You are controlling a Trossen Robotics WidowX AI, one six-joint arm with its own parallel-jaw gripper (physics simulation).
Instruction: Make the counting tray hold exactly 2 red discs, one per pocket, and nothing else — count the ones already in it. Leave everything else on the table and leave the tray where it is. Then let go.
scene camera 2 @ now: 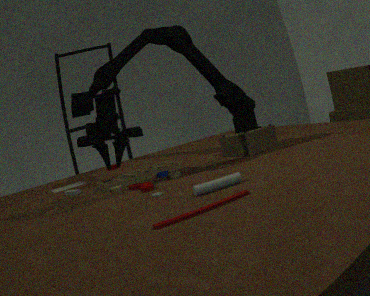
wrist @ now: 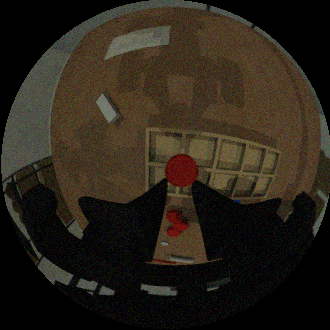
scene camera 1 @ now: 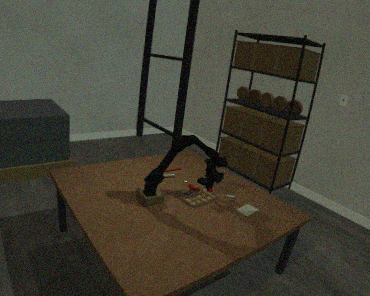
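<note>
My gripper is shut on a red disc, held above the counting tray. In the wrist view the tray has two rows of pockets; the disc and fingers cover parts of the near row towards its left end. I see no disc in the pockets that show; the covered parts are hidden. Several loose red discs lie close together outside the tray, between the fingers in the wrist view.
A blue disc is beside the tray. A white block, a pale sheet, a white cylinder and a red rod lie on the table.
</note>
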